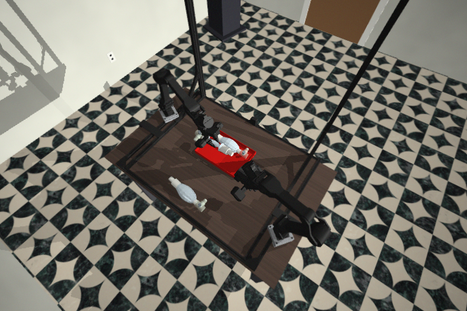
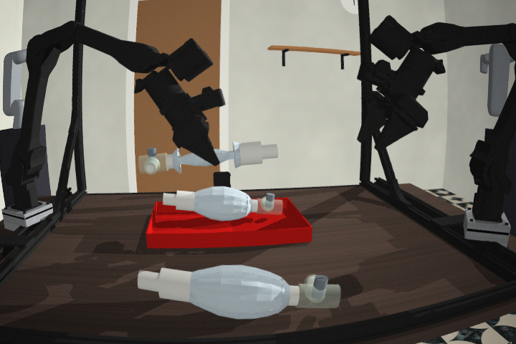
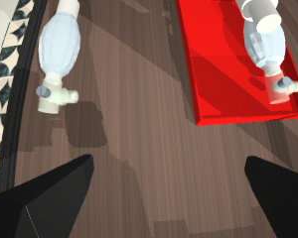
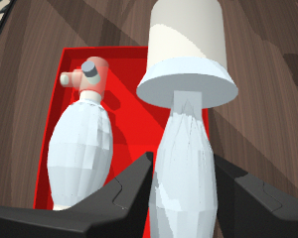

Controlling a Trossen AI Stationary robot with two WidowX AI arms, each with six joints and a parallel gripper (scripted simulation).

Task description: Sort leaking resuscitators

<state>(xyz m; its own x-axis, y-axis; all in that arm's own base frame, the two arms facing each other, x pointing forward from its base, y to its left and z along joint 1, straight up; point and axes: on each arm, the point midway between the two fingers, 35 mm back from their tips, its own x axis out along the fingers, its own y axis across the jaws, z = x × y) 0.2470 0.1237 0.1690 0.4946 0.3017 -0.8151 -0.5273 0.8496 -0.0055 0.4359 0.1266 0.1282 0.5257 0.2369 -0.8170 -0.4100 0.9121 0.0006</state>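
Now: the red tray 17 cm below my right hand, 6 cm behind it and 2 cm to the left of it.
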